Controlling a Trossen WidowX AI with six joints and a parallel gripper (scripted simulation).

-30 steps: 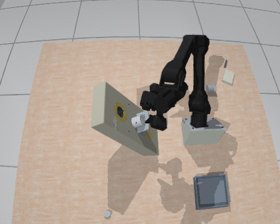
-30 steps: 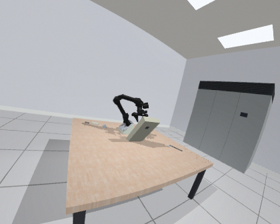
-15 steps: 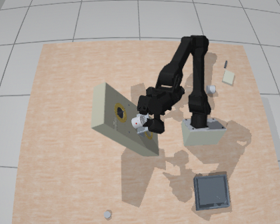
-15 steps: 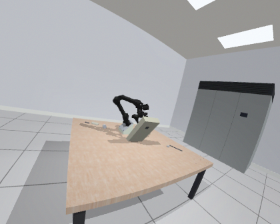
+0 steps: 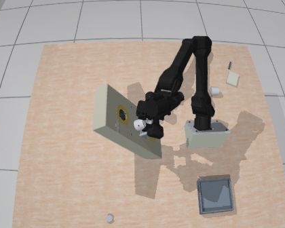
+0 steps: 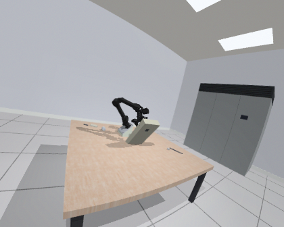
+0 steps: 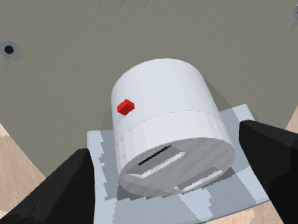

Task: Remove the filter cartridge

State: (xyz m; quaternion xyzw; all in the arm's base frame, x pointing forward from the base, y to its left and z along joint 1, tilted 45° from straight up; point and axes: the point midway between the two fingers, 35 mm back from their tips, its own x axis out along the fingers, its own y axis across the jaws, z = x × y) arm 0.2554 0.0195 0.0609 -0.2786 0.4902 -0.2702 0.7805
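The grey bracket is 40 mm below my gripper tip, 10 mm to the right of it and 10 mm behind it. The rest, counted from my gripper tip: small grey cylinder (330 mm to the left, 190 mm ahead, 170 mm below); then service panel (40 mm ahead, 20 mm below, 10 mm to the right); then round white filter cartridge (right at my gripper tip).
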